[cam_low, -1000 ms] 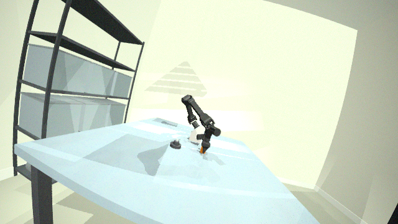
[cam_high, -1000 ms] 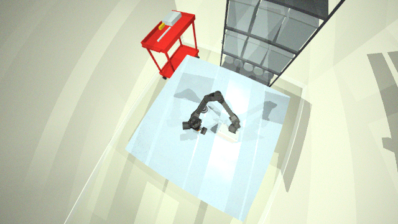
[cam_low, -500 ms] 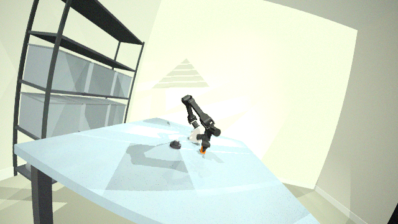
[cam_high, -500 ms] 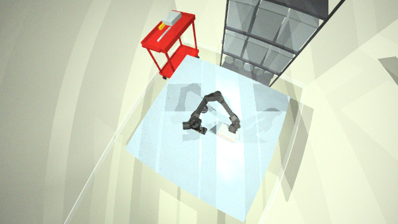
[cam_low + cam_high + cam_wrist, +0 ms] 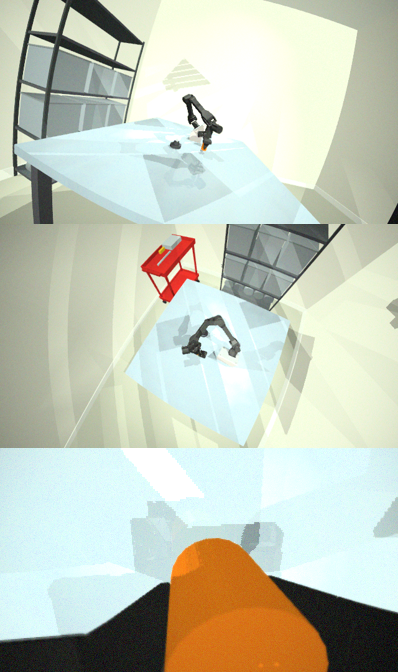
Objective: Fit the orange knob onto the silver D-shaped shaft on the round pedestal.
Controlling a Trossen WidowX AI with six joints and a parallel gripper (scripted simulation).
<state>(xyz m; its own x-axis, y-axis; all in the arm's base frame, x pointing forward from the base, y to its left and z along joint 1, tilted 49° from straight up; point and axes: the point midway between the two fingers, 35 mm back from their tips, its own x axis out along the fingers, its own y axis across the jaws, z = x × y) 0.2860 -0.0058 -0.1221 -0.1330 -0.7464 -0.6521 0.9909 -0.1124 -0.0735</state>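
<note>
Right now the dark round pedestal is 20 mm ahead of my gripper tip and 210 mm to the right of it. From my gripper tip the other things lie so: orange knob (30 mm above).
</note>
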